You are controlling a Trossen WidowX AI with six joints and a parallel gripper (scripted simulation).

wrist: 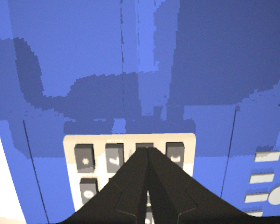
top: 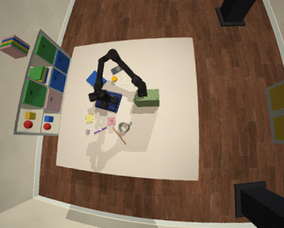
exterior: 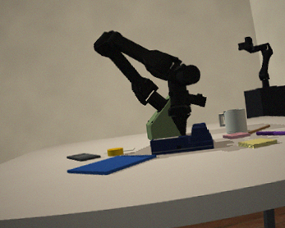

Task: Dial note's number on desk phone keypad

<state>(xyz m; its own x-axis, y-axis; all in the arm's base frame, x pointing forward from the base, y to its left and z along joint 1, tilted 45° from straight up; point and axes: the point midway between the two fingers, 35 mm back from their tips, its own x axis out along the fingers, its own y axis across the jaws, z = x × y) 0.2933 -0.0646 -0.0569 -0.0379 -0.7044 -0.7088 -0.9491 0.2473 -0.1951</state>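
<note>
The 8 key is 3 cm below my hand, 2 cm behind it and 1 cm to the right of it. The rest, counted from my hand: yellow tape: 22 cm to the right, 5 cm below, 2 cm behind; dark blue desk phone: 4 cm below, 4 cm ahead, 1 cm to the right; handset: 5 cm ahead, 4 cm to the left, 2 cm below.
</note>
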